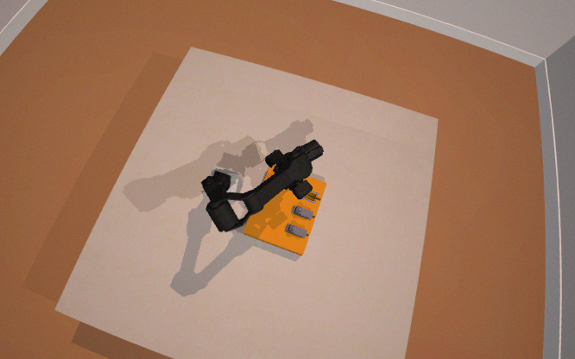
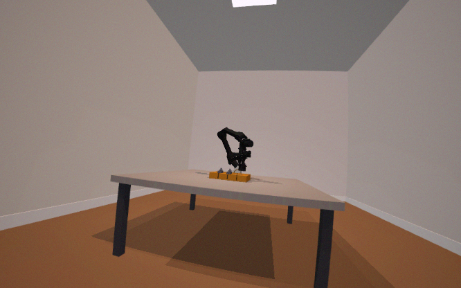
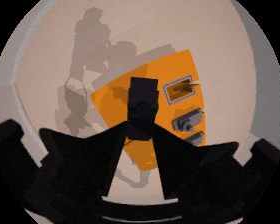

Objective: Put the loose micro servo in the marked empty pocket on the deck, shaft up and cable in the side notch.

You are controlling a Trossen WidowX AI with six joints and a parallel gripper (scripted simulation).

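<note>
My gripper tip is 1 cm past the orange deck, 7 cm to the left of it and 10 cm above it.
</note>
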